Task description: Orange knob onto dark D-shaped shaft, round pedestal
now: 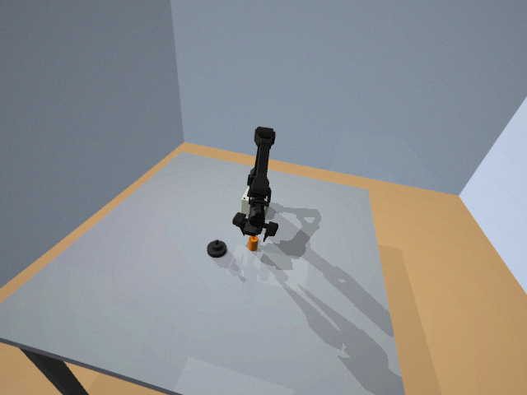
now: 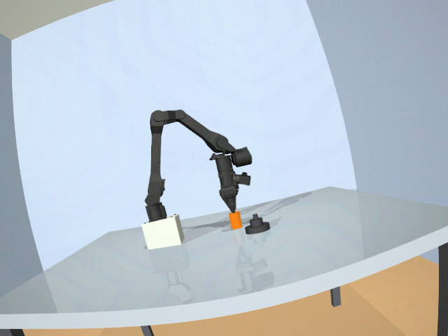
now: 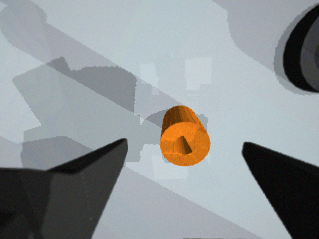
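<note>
Now: gripper tip 3 cm above the orange knob. From my gripper tip the other things lie so: dark round pedestal 4 cm ahead, 16 cm to the right, 3 cm below.
</note>
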